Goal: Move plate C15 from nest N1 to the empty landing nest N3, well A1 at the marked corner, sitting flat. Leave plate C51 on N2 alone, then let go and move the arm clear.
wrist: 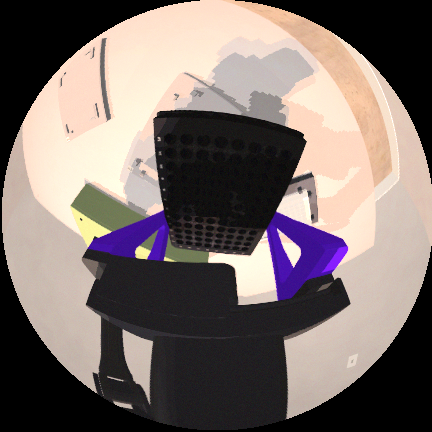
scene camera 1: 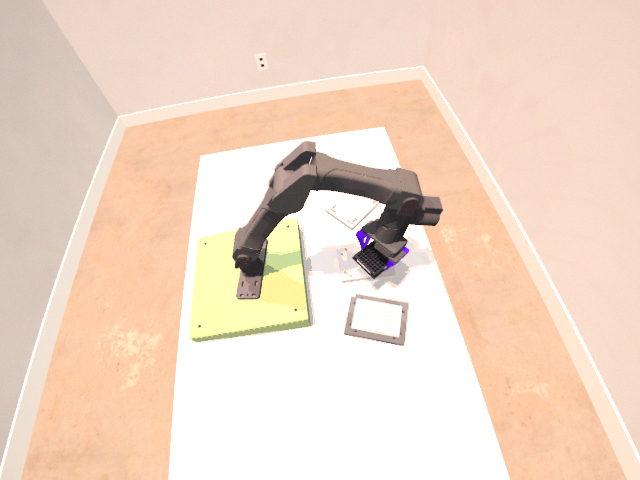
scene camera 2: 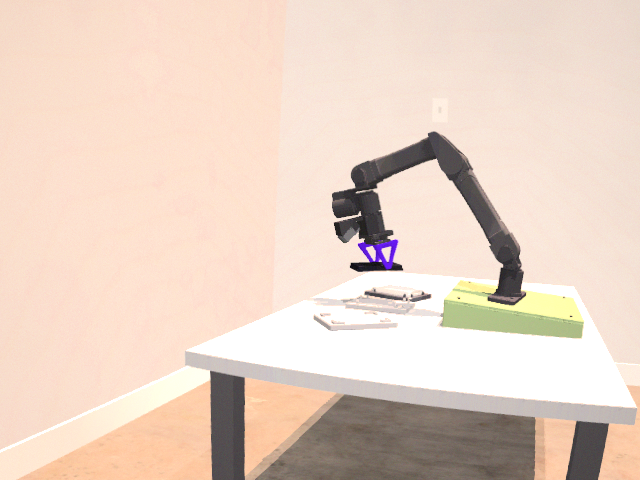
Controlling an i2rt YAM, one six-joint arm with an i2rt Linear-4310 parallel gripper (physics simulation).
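Observation:
The black many-well plate, C15 by its place in the grip, hangs roughly level above the table. My gripper is shut on it, with purple fingers at two opposite sides. Below is the empty white nest N3, partly hidden by the plate; the plate is turned relative to it. The empty white nest N1 lies to one side. The white plate C51 sits in dark grey N2. Labels and A1 marks are unreadable.
The arm's base stands on a raised yellow-green block beside the nests. All of it stands on a white table. The arm's shadow falls across N3.

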